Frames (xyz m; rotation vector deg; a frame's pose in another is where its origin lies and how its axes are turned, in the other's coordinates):
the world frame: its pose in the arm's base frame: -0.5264 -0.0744 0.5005 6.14 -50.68 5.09
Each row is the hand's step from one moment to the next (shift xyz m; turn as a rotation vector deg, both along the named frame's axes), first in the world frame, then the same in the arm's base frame.
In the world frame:
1: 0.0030 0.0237 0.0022 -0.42 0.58 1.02
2: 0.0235 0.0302 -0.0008 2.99 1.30 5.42
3: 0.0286 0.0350 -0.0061 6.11 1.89 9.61
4: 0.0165 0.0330 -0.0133 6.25 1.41 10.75
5: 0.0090 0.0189 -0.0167 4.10 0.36 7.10
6: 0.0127 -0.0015 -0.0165 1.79 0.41 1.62
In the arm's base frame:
1: -0.0027 0.0233 0.0051 -1.12 0.43 0.35
2: 0.0118 0.0308 0.0194 -2.43 0.68 5.80
3: 0.0184 0.0364 0.0203 -3.74 0.82 10.89
4: 0.0166 0.0350 0.0063 -4.47 0.21 11.69
5: 0.0162 0.0212 -0.0025 -2.90 -0.43 7.66
6: 0.0208 0.0011 -0.0006 -0.16 0.25 2.43

